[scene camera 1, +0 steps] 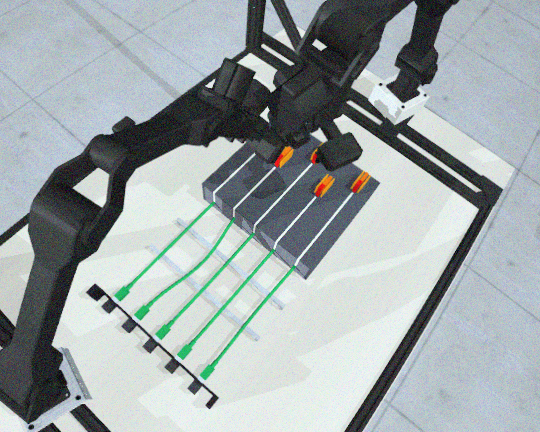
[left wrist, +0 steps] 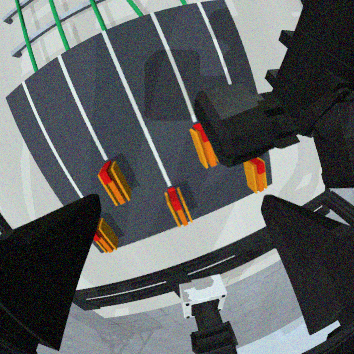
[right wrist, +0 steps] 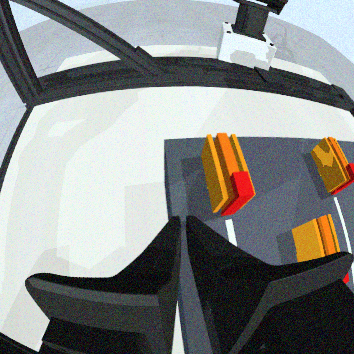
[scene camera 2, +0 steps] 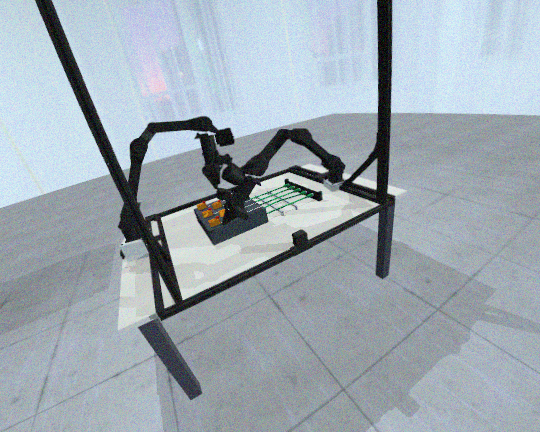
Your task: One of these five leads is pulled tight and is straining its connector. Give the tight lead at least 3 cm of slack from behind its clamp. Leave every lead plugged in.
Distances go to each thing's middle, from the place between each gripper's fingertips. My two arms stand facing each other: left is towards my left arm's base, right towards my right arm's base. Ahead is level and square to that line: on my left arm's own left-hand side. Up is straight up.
Now: the red clamp tab (right wrist: 241,185) 100 mm behind my left hand, 50 mm to the left of it and 100 mm below it. From my left hand the other things lie so: orange clamp (right wrist: 220,158) (100 mm behind, 60 mm to the left, 110 mm below).
My right hand is 3 cm short of the red clamp tab, 1 cm to the right of it and 1 cm below it. From my right hand the other things lie so: orange clamp: 3 cm to the left, 2 cm ahead.
